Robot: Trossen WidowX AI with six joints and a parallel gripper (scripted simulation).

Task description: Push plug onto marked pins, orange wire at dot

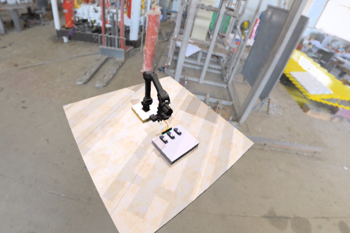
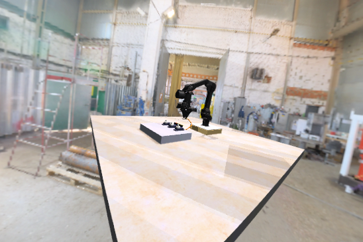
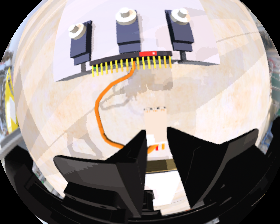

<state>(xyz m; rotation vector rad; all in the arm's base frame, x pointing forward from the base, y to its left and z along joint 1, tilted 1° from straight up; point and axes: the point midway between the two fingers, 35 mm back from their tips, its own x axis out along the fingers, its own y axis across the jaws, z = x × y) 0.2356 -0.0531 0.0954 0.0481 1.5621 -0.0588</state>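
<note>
The red band is 8 cm ahead of my gripper tip, 3 cm below it and 1 cm to the right of it. Also, from my gripper tip: grey printed holder 24 cm ahead, 8 cm below.
</note>
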